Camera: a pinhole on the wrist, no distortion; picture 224 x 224 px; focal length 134.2 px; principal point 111.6 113.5 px. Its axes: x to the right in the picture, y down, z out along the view. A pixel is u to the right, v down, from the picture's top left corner.
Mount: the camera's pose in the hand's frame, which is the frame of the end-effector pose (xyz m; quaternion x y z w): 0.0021 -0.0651 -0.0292 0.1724 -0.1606 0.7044 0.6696
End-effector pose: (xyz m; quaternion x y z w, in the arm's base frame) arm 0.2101 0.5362 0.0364 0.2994 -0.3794 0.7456 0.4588
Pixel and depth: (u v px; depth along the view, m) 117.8 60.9 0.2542
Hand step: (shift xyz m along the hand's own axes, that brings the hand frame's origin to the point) 0.1082 -0.1657 0.2017
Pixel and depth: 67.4 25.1 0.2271
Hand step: 0.1611 -0.2276 0.1377
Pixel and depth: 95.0 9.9 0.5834
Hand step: 0.4713 -0.3725 0.4543
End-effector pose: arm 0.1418 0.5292 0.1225 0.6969 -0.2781 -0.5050 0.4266
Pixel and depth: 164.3 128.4 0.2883
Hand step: -0.0268 -0.0980 0.2791
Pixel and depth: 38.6 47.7 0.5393
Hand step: 0.2940 -0.5584 0.3147
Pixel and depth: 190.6 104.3 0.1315
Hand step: 0.0114 -0.0560 0.1231
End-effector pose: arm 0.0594 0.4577 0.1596 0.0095 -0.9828 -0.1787 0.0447
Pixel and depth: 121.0 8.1 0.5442
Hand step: 0.4424 -0.2579 0.4701
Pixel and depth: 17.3 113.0 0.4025
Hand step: 0.0272 -0.5001 0.1991
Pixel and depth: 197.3 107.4 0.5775
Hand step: 0.0282 -0.0003 0.6529
